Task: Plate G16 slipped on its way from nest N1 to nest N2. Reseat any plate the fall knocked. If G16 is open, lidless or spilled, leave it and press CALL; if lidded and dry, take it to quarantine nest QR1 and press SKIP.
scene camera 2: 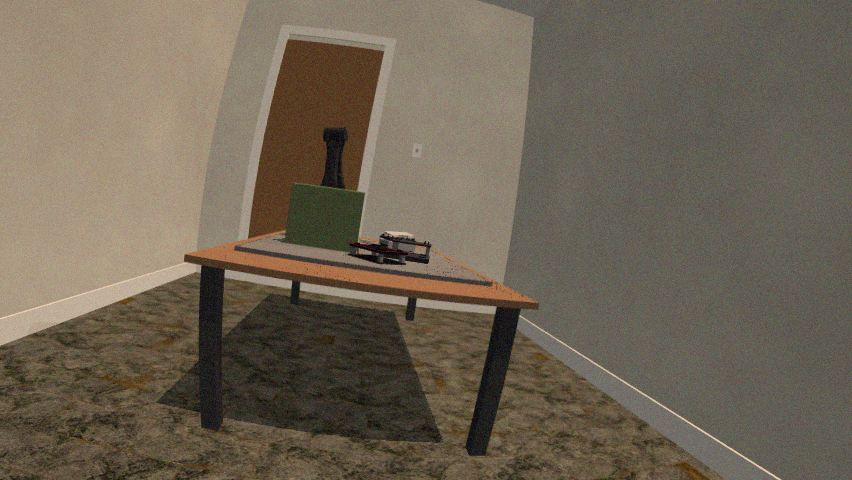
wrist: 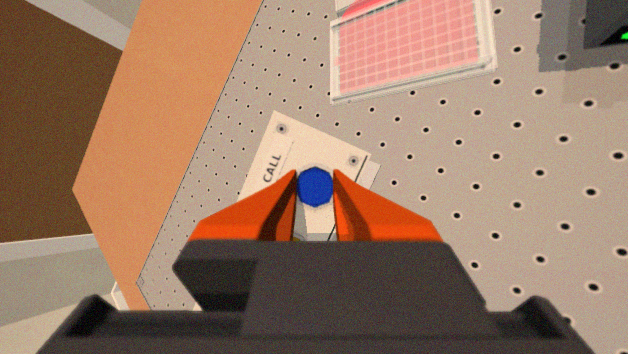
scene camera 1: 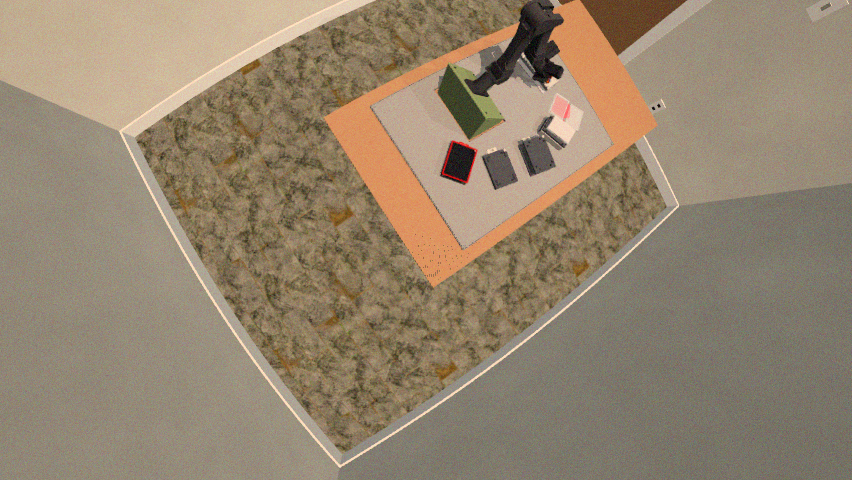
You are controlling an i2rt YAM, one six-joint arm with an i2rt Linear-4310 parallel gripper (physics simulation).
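Places are measured from the arm's base along level axes (x ahead, y left, z up), in millimetres.
Where they show: gripper, fingertip midpoint: (wrist: 314, 177) (scene camera 1: 549, 80); arm's base, link origin: (scene camera 2: 323, 211) (scene camera 1: 476, 89).
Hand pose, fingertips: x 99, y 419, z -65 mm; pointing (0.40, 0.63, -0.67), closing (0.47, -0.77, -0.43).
Each offset is from my fingertips to the top centre of the thing. "spot": to the spot under its first point. Level surfaces: height alone.
My gripper (wrist: 314, 177) (scene camera 1: 546, 76) points down at the white CALL panel {13 mm left, 82 mm back, 17 mm up} (wrist: 281, 147) near the back edge of the perforated board {66 mm down} (wrist: 483, 175) (scene camera 1: 416, 125). Its orange fingers are shut on the blue CALL button {1 mm right, 6 mm back, 7 mm up} (wrist: 314, 189). A clear well plate with pink filling {20 mm left, 132 mm ahead, 52 mm down} (wrist: 408, 43) (scene camera 1: 560, 106) lies on the board just beyond the panel, with no lid on it that I can see. Beside it a white plate {104 mm right, 240 mm ahead, 19 mm up} (scene camera 1: 567, 126) sits askew by a dark nest {spot: 155 mm right, 196 mm ahead, 12 mm down} (scene camera 1: 547, 127). In the second scene view the arm (scene camera 2: 333, 158) stands behind the green box and the gripper is hidden.
A tall green box (scene camera 1: 469, 101) (scene camera 2: 324, 215) stands beside the arm. A red-rimmed nest {631 mm right, 123 mm ahead, 21 mm down} (scene camera 1: 458, 161) and two dark grey nests {spot: 475 mm right, 240 mm ahead, 48 mm down} (scene camera 1: 499, 168) {spot: 292 mm right, 277 mm ahead, 10 mm down} (scene camera 1: 536, 154) lie in a row in front. A dark unit with a green light {spot: 92 mm right, 155 mm ahead, 44 mm down} (wrist: 608, 22) sits at the wrist view's top right. The orange table {79 mm down} (scene camera 1: 381, 172) edge is close.
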